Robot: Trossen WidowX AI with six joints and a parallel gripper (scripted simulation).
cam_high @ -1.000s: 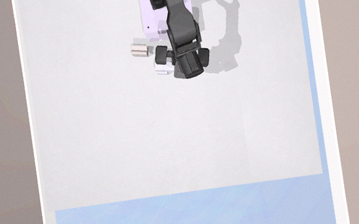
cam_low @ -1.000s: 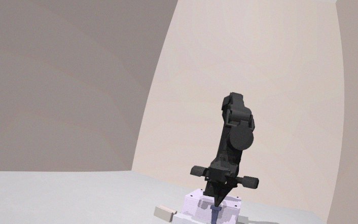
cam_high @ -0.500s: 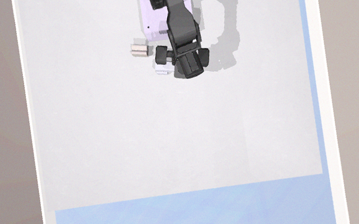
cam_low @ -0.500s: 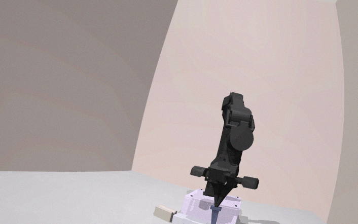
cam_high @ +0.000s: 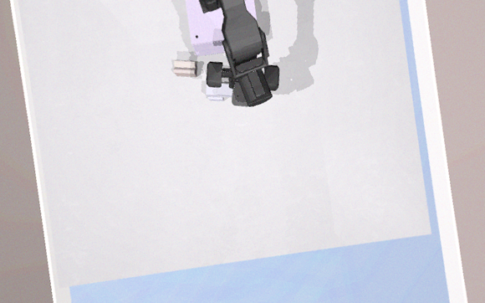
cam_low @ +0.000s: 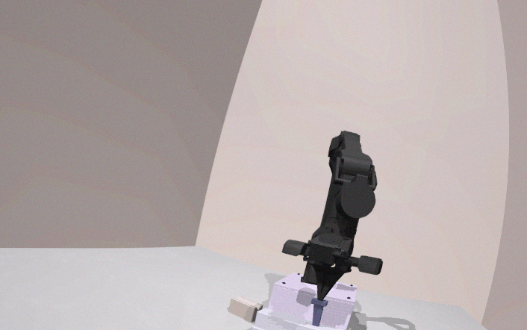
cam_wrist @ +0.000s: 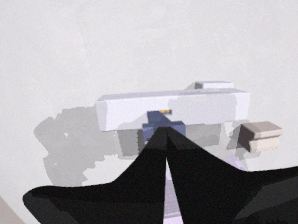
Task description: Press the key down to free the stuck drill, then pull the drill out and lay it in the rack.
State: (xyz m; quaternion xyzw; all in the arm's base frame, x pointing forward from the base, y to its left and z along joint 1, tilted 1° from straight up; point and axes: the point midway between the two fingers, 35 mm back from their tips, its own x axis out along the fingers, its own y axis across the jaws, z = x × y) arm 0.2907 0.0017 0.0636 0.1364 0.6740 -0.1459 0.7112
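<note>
Right now my gripper tip is 2 cm past the drill, 4 cm to the left of it and 8 cm above it. The rest, counted from my gripper tip: key 3 cm below; housing block 2 cm behind, 2 cm to the right, 9 cm below; rack 15 cm behind, 15 cm to the right, 11 cm below.
</note>
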